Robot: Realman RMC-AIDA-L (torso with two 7-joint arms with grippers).
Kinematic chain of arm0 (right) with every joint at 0, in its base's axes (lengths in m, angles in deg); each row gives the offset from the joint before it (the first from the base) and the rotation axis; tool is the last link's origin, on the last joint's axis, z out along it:
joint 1: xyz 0 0 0.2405 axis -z
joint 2: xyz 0 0 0 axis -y
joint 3: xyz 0 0 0.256 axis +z
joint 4: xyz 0 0 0 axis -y
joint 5: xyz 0 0 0.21 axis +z
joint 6: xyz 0 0 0 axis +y
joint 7: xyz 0 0 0.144 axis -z
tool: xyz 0 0 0
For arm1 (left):
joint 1: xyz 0 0 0.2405 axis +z
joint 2: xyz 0 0 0 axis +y
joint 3: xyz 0 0 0.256 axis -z
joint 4: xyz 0 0 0 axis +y
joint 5: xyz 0 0 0.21 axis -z
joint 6: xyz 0 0 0 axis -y
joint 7: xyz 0 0 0.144 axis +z
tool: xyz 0 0 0
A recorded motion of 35 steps. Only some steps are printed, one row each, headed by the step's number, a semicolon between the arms.
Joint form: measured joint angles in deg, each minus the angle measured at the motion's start. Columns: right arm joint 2, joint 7, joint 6, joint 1, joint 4, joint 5, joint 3; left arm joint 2, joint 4, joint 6, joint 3, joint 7, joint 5, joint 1.
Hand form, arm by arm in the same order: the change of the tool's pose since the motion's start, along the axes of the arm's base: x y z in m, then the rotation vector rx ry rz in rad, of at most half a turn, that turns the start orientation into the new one. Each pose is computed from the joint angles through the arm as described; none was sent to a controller.
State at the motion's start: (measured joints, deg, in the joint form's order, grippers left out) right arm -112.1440 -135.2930 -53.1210 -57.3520 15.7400 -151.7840 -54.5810; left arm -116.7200 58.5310 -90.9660 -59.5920 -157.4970 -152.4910 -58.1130
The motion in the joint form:
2: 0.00 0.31 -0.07 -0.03 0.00 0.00 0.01; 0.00 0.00 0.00 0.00 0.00 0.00 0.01
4: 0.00 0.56 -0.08 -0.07 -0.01 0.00 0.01; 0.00 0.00 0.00 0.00 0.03 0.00 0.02
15: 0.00 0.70 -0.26 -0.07 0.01 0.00 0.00; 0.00 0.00 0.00 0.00 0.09 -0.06 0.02
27: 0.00 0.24 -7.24 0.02 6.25 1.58 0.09; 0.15 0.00 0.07 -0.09 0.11 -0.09 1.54
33: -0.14 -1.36 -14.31 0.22 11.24 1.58 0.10; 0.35 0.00 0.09 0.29 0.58 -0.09 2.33
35: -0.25 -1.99 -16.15 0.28 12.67 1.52 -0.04; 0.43 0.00 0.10 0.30 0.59 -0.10 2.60
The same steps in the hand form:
2: -0.0003 0.0000 -0.0001 -0.0033 -0.0012 0.0046; -0.0001 0.0000 0.0000 0.0000 0.0000 0.0002
4: -0.0005 0.0001 -0.0001 -0.0055 -0.0024 0.0088; -0.0001 0.0000 0.0000 -0.0002 0.0001 -0.0001
15: -0.0006 -0.0003 -0.0002 -0.0092 -0.0026 0.0101; -0.0003 0.0000 0.0001 -0.0003 0.0014 -0.0009
27: -0.0231 0.0051 0.0103 -0.0367 0.0467 0.0352; -0.0118 -0.0026 0.0010 0.0023 0.0043 0.0242
33: -0.0381 0.0023 0.0179 -0.0852 0.0725 0.0305; -0.0183 -0.0034 0.0033 0.0058 0.0030 0.0334
35: -0.0422 0.0012 0.0197 -0.0978 0.0767 0.0284; -0.0205 -0.0037 0.0039 0.0072 0.0039 0.0380

